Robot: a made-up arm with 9 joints. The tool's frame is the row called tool. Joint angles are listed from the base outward.
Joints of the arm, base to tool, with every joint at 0 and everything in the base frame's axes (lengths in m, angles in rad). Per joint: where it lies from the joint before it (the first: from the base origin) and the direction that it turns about. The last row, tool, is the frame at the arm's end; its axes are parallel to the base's.
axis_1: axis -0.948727 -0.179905 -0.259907 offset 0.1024 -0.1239 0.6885
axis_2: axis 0 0 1 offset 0.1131 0.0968 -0.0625
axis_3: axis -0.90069 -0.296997 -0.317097 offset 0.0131 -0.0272 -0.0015
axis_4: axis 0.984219 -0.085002 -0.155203 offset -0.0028 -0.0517 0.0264
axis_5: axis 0 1 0 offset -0.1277 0.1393 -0.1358
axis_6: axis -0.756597 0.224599 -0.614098 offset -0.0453 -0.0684 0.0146
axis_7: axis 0 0 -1 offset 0.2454 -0.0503 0.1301
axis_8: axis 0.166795 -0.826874 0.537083 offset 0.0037 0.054 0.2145
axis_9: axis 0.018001 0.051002 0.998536 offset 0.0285 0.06 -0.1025
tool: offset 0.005 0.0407 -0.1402
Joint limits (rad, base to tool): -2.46..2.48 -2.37..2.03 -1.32..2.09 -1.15..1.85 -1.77..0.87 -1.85..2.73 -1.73..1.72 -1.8..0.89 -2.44..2
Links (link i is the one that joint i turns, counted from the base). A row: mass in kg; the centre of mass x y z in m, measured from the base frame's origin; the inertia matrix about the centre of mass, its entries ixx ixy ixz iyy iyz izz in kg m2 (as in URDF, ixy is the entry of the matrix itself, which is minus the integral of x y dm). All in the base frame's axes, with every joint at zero. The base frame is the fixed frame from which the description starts. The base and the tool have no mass.
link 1: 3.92; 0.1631 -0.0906 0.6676; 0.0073 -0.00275 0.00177 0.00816 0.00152 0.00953
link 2: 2.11; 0.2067 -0.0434 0.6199; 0.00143 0 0 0.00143 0 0.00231
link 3: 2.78; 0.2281 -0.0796 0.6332; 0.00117 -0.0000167 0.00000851 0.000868 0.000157 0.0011
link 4: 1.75; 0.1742 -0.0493 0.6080; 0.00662 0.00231 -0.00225 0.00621 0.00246 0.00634
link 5: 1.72; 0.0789 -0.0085 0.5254; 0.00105 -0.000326 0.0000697 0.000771 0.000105 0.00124
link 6: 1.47; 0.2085 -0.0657 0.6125; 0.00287 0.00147 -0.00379 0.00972 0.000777 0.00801
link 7: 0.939; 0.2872 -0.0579 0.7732; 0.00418 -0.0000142 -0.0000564 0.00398 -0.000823 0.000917
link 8: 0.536; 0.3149 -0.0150 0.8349; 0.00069 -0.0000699 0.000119 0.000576 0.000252 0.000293
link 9: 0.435; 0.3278 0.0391 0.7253; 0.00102 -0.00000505 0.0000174 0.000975 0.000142 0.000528
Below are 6 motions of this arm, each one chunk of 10 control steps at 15 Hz.
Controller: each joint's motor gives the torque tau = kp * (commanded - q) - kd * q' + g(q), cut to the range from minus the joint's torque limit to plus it. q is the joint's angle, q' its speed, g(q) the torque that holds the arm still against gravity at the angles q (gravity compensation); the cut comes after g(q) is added. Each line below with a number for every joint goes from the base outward.
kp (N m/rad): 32 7.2 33 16 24 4.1 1.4 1.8 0.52
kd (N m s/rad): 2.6 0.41 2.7 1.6 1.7 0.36 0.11 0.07 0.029
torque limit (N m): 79 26 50 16 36 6 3.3 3.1 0.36
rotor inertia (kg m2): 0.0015 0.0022 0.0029 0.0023 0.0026 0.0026 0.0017 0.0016 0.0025
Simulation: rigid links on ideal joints. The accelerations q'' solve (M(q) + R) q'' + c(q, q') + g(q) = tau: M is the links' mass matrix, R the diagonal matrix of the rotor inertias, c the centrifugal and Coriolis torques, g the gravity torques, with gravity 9.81 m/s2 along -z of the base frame. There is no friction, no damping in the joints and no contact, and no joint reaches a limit. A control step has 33 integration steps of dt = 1/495 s. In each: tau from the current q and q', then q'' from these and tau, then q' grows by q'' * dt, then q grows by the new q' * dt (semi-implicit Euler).
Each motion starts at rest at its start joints. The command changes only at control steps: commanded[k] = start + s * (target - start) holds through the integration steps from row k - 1 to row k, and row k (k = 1, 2, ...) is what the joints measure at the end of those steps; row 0 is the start. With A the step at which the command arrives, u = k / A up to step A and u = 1 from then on. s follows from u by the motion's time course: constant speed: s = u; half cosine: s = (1 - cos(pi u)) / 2; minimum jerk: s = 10 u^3 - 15 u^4 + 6 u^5; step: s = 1 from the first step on.
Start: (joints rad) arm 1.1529 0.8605 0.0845 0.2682 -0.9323 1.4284 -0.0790 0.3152 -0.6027
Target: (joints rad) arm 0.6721 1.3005 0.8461 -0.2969 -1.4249 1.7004 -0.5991 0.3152 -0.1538
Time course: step
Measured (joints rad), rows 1 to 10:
1: 0.9689 1.0620 0.3533 0.1718 -0.9955 1.7778 -0.1684 0.4810 -0.4422
2: 0.8050 1.2675 0.5960 -0.0553 -1.1541 1.9275 -0.1932 0.6129 -0.2038
3: 0.7225 1.3774 0.7670 -0.2317 -1.3533 1.7974 -0.0795 0.6726 -0.1011
4: 0.6750 1.4232 0.8771 -0.3345 -1.5214 1.5842 0.0117 0.6360 -0.1621
5: 0.6502 1.4551 0.9308 -0.3756 -1.6134 1.4037 -0.0829 0.5309 -0.2840
6: 0.6411 1.4992 0.9359 -0.3787 -1.6130 1.3324 -0.4147 0.4481 -0.3531
7: 0.6357 1.5432 0.9175 -0.3703 -1.5481 1.3827 -0.8355 0.3894 -0.3003
8: 0.6320 1.5650 0.8948 -0.3605 -1.4860 1.4738 -1.0812 0.2877 -0.1446
9: 0.6376 1.5570 0.8730 -0.3430 -1.4639 1.5481 -1.0611 0.1921 -0.0009
10: 0.6496 1.5249 0.8555 -0.3218 -1.4616 1.6119 -0.9128 0.2017 0.0302

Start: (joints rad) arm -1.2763 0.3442 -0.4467 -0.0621 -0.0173 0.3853 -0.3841 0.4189 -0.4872
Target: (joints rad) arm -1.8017 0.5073 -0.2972 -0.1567 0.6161 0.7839 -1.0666 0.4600 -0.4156
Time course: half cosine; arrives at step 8
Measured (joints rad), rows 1 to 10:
1: -1.2832 0.3434 -0.4431 -0.0633 -0.0111 0.3861 -0.3949 0.4186 -0.4892
2: -1.3122 0.3416 -0.4312 -0.0678 0.0162 0.3932 -0.4432 0.4200 -0.4949
3: -1.3725 0.3422 -0.4113 -0.0756 0.0788 0.4164 -0.5485 0.4262 -0.4986
4: -1.4599 0.3508 -0.3872 -0.0845 0.1802 0.4626 -0.6995 0.4346 -0.4900
5: -1.5605 0.3692 -0.3628 -0.0933 0.3107 0.5299 -0.8588 0.4390 -0.4635
6: -1.6581 0.3958 -0.3405 -0.1036 0.4483 0.6104 -0.9833 0.4398 -0.4250
7: -1.7385 0.4306 -0.3236 -0.1156 0.5660 0.6949 -1.0400 0.4457 -0.3886
8: -1.7904 0.4752 -0.3161 -0.1265 0.6411 0.7715 -1.0170 0.4666 -0.3703
9: -1.8136 0.5277 -0.3146 -0.1361 0.6699 0.8274 -0.9447 0.5001 -0.3811
10: -1.8181 0.5778 -0.3124 -0.1480 0.6693 0.8567 -0.8811 0.5228 -0.4159

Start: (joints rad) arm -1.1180 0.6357 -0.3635 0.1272 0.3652 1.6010 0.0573 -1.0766 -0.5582
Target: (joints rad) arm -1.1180 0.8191 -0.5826 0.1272 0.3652 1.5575 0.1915 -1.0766 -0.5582
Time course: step
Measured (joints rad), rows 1 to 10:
1: -1.1095 0.6383 -0.4686 0.1136 0.3439 1.6014 0.1395 -1.0563 -0.5682
2: -1.1009 0.6844 -0.5316 0.1323 0.3409 1.5901 0.2189 -1.0320 -0.5733
3: -1.1042 0.7434 -0.5610 0.1397 0.3497 1.5805 0.2582 -1.0338 -0.5685
4: -1.1118 0.8030 -0.5749 0.1371 0.3626 1.5720 0.2588 -1.0571 -0.5590
5: -1.1192 0.8558 -0.5826 0.1312 0.3750 1.5633 0.2323 -1.0850 -0.5502
6: -1.1247 0.8963 -0.5879 0.1264 0.3838 1.5546 0.1942 -1.1054 -0.5453
7: -1.1283 0.9204 -0.5913 0.1238 0.3878 1.5470 0.1588 -1.1142 -0.5451
8: -1.1302 0.9265 -0.5929 0.1232 0.3871 1.5413 0.1353 -1.1138 -0.5482
9: -1.1305 0.9154 -0.5926 0.1239 0.3831 1.5379 0.1275 -1.1082 -0.5522
10: -1.1293 0.8909 -0.5907 0.1253 0.3771 1.5375 0.1339 -1.1003 -0.5552

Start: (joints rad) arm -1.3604 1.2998 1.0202 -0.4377 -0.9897 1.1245 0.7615 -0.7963 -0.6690
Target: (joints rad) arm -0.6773 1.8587 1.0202 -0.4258 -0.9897 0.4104 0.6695 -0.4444 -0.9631
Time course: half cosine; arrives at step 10
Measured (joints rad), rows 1 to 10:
1: -1.3555 1.3021 1.0205 -0.4348 -0.9876 1.1176 0.7614 -0.7897 -0.6725
2: -1.3351 1.3120 1.0205 -0.4263 -0.9806 1.0925 0.7613 -0.7664 -0.6862
3: -1.2902 1.3356 1.0189 -0.4144 -0.9695 1.0450 0.7612 -0.7247 -0.7134
4: -1.2178 1.3773 1.0169 -0.4043 -0.9579 0.9763 0.7590 -0.6695 -0.7530
5: -1.1218 1.4386 1.0164 -0.4013 -0.9497 0.8886 0.7503 -0.6088 -0.8000
6: -1.0110 1.5156 1.0192 -0.4091 -0.9479 0.7858 0.7310 -0.5519 -0.8475
7: -0.8975 1.6002 1.0256 -0.4272 -0.9546 0.6745 0.6992 -0.5074 -0.8882
8: -0.7943 1.6826 1.0335 -0.4506 -0.9700 0.5643 0.6577 -0.4812 -0.9171
9: -0.7128 1.7564 1.0395 -0.4718 -0.9928 0.4661 0.6141 -0.4750 -0.9331
10: -0.6610 1.8186 1.0401 -0.4835 -1.0191 0.3909 0.5791 -0.4861 -0.9382

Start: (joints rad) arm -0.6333 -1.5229 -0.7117 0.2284 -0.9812 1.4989 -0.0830 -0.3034 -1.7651
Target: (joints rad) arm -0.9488 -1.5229 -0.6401 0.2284 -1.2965 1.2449 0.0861 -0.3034 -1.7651
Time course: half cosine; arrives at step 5
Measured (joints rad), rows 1 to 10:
1: -0.6386 -1.5180 -0.7093 0.2282 -0.9902 1.4979 -0.0762 -0.3040 -1.7619
2: -0.6632 -1.5005 -0.7012 0.2263 -1.0271 1.4870 -0.0485 -0.3039 -1.7527
3: -0.7193 -1.4728 -0.6875 0.2221 -1.1007 1.4526 0.0037 -0.2996 -1.7434
4: -0.8027 -1.4500 -0.6721 0.2179 -1.1955 1.3904 0.0674 -0.2904 -1.7436
5: -0.8913 -1.4510 -0.6603 0.2184 -1.2762 1.3120 0.1240 -0.2775 -1.7570
6: -0.9612 -1.4807 -0.6530 0.2263 -1.3169 1.2432 0.1553 -0.2643 -1.7749
7: -1.0029 -1.5255 -0.6468 0.2374 -1.3224 1.2060 0.1518 -0.2614 -1.7842
8: -1.0178 -1.5674 -0.6407 0.2446 -1.3128 1.1986 0.1221 -0.2765 -1.7811
9: -1.0115 -1.5949 -0.6353 0.2449 -1.3034 1.2061 0.0843 -0.3032 -1.7724
10: -0.9918 -1.6056 -0.6314 0.2396 -1.3006 1.2156 0.0536 -0.3269 -1.7662

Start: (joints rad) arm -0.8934 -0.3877 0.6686 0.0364 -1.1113 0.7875 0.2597 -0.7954 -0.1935
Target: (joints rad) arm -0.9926 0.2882 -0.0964 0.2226 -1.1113 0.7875 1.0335 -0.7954 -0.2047
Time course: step
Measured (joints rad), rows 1 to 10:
1: -0.8153 -0.4449 0.3806 -0.0333 -1.1401 0.6994 0.3331 -0.9549 -0.1843
2: -0.8170 -0.3567 0.1994 0.0195 -1.1446 0.6565 0.4684 -1.1333 -0.1547
3: -0.8836 -0.1928 0.0796 0.0958 -1.1756 0.6058 0.6574 -1.1318 -0.1220
4: -0.9693 -0.0088 -0.0099 0.1776 -1.2197 0.5400 0.9040 -1.0361 -0.0856
5: -1.0336 0.1676 -0.0796 0.2619 -1.2540 0.5132 1.1763 -0.9223 -0.0564
6: -1.0693 0.3258 -0.1311 0.3273 -1.2621 0.5629 1.4282 -0.7719 -0.0661
7: -1.0845 0.4621 -0.1672 0.3635 -1.2361 0.6774 1.6023 -0.5924 -0.1399
8: -1.0874 0.5753 -0.1921 0.3769 -1.1881 0.7989 1.6554 -0.4799 -0.2573
9: -1.0803 0.6595 -0.2065 0.3748 -1.1342 0.8773 1.5882 -0.5080 -0.3437
10: -1.0638 0.7098 -0.2093 0.3589 -1.0791 0.9072 1.4359 -0.6332 -0.3416

